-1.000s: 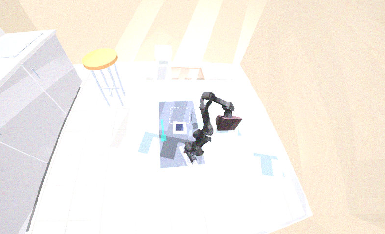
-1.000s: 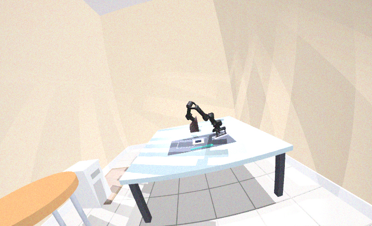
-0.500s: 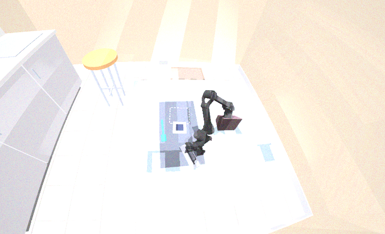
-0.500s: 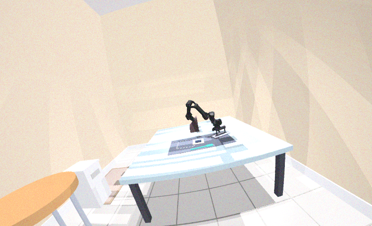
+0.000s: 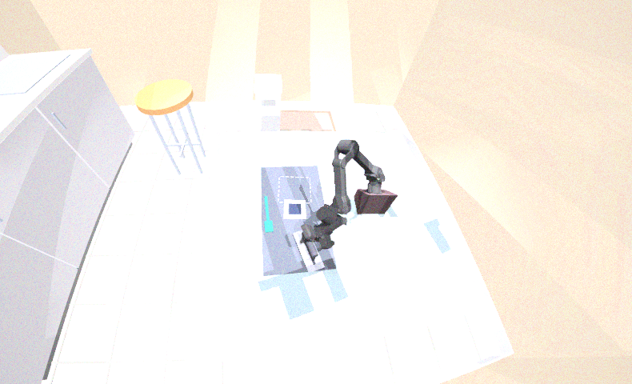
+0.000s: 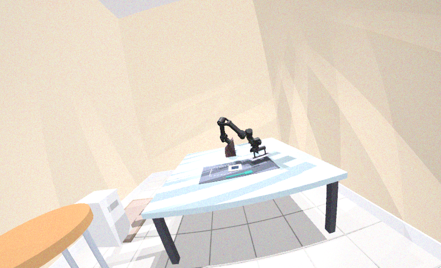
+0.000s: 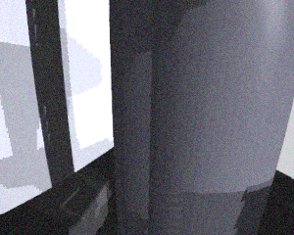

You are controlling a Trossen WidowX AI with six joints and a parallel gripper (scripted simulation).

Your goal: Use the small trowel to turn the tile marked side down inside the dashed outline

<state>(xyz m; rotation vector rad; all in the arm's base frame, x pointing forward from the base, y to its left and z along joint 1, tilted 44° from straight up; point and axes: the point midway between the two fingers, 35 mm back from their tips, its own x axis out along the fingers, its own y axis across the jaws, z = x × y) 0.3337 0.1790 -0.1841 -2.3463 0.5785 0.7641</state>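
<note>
My gripper tip is now 230 mm to the left of the white tile, 90 mm above it and 40 mm short of it. Also, from my gripper tip: grey mat 210 mm to the right, 110 mm below, 40 mm ahead; then teal trowel 170 mm to the right, 170 mm ahead, 90 mm below.
</note>
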